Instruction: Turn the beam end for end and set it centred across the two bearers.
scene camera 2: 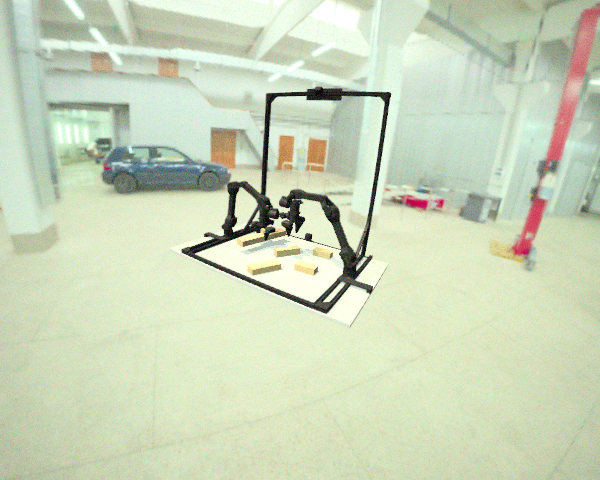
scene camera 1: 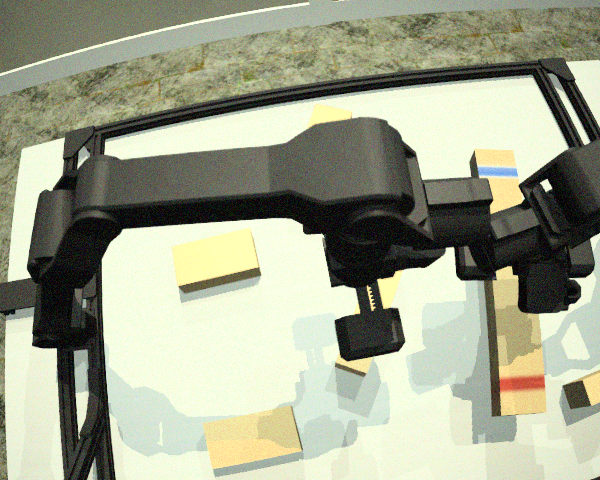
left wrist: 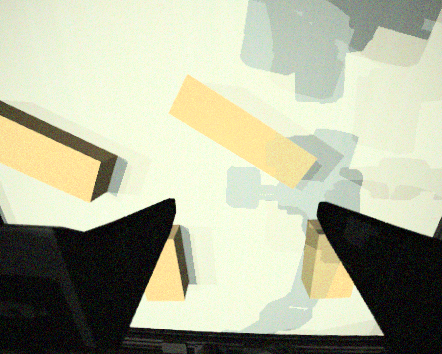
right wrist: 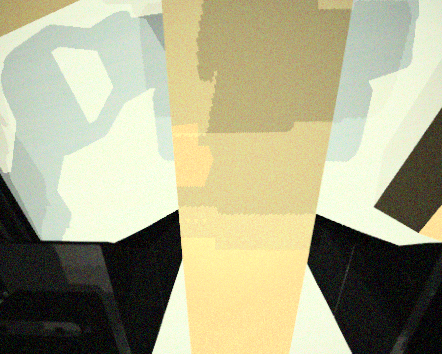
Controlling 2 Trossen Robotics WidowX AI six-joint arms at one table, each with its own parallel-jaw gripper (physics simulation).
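Frame: origin at the left arm's base, x ahead, y left, z up, level; centimetres.
Seen in the pictures: left gripper, fingertip midpoint: (scene camera 2: pixel 292 234) (scene camera 1: pixel 351 288) (left wrist: pixel 246 206); right gripper, fingertip midpoint: (scene camera 2: pixel 262 238) (scene camera 1: pixel 505 275) (right wrist: pixel 239 211); left arm's base, link origin: (scene camera 2: pixel 349 275) (scene camera 1: pixel 77 329) (left wrist: pixel 210 353); right arm's base, link origin: (scene camera 2: pixel 228 236).
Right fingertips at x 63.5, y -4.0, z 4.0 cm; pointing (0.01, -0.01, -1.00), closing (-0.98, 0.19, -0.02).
Offsets run from my right fingertips to a thing's top centre. Level surfaces: height alone.
The beam @(dy -0.3, dx -0.1, dz +3.4 cm) (scene camera 1: pixel 508 305) (scene camera 2: pixel 262 236) (right wrist: pixel 251 197) is a long pale wooden bar with a blue band at its far end and a red band at its near end. It hangs a little above the white table @(dz -5.9 cm) (scene camera 1: pixel 441 119) at the right. My right gripper (right wrist: pixel 239 211) (scene camera 2: pixel 268 230) is shut on it, with one finger on each long side. Two short wooden blocks @(dy +11.3, dx -40.1, dz -2.1 cm) (scene camera 1: pixel 216 259) @(dy -14.8, dx -38.3, dz -2.1 cm) (scene camera 1: pixel 252 445) (left wrist: pixel 167 274) (left wrist: pixel 325 267) lie flat and apart on the left, and look like the bearers. My left gripper (left wrist: pixel 246 206) (scene camera 2: pixel 293 224) is open and empty, high over the table's middle.
A thin flat plank @(dy -0.7, dx -19.6, dz -1.5 cm) (left wrist: pixel 241 131) (scene camera 1: pixel 389 286) (scene camera 2: pixel 287 250) lies slanted under the left arm. A longer block @(dy +26.2, dx -21.8, dz -2.1 cm) (left wrist: pixel 72 168) (scene camera 1: pixel 329 114) (scene camera 2: pixel 264 267) lies farther off. The left arm (scene camera 1: pixel 250 167) spans the scene view. A black frame (scene camera 1: pixel 298 92) rims the table.
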